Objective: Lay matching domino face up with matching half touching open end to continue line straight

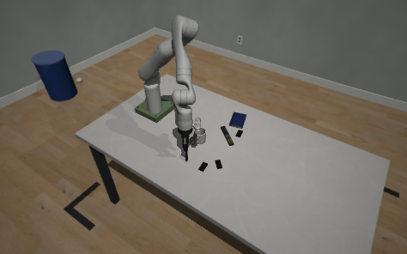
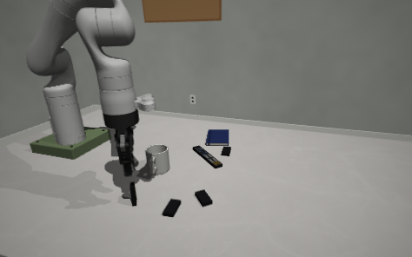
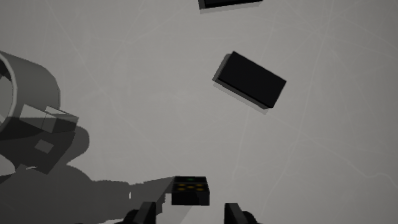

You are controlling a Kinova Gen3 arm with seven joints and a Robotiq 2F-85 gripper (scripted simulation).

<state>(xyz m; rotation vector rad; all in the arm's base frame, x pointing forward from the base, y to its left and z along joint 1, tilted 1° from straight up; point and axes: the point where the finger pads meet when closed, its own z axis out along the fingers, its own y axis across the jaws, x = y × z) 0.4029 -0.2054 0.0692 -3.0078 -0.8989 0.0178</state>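
The domino lies 80 mm below my hand. The rest, counted from my hand: blue book (80 mm ahead, 450 mm to the left, 110 mm below); then white mug (20 mm behind, 160 mm to the left, 80 mm below).
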